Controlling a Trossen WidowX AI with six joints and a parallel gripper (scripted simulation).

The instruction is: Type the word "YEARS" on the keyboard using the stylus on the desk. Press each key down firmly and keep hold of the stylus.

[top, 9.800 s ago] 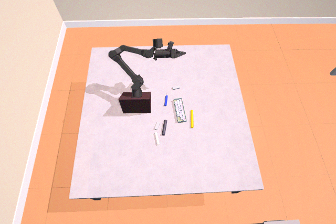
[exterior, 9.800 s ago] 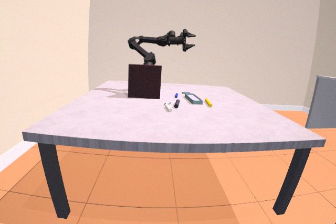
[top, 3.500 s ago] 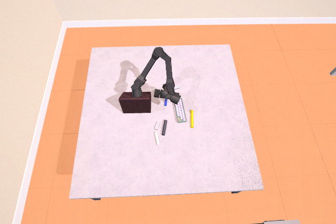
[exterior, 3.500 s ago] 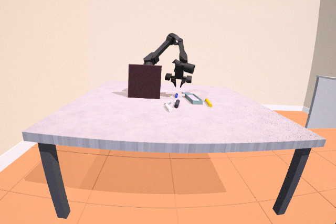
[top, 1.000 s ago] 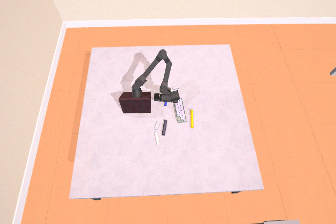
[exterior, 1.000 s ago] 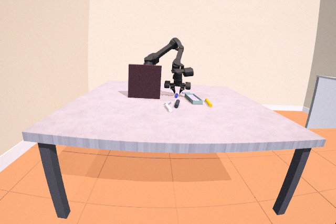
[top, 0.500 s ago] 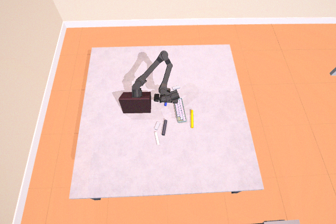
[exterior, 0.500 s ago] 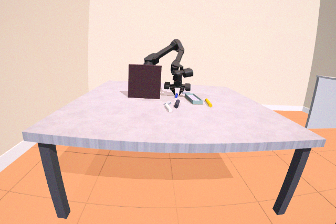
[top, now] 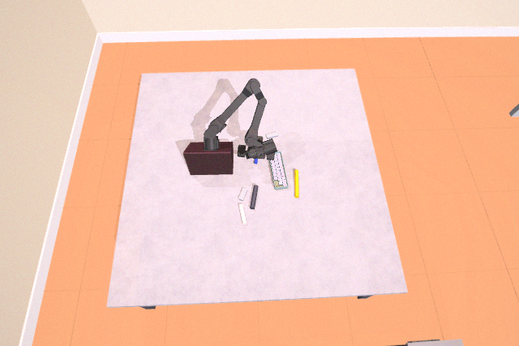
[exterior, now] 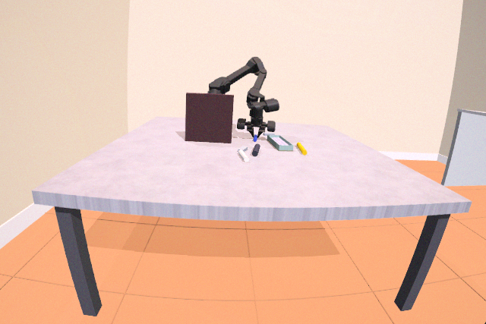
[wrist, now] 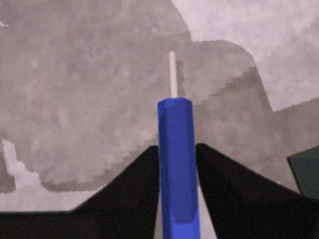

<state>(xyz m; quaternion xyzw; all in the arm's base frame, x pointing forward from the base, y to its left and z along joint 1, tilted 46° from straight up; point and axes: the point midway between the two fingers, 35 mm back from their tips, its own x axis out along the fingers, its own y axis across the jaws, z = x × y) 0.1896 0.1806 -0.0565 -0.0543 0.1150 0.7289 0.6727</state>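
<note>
My gripper tip is now 21 cm short of the yellow cylinder and 16 cm to the left of it. Round my gripper tip: black cylinder 1 cm ahead, 25 cm to the right; then stylus tip 5 cm to the left; then stylus 1 cm to the left.
</note>
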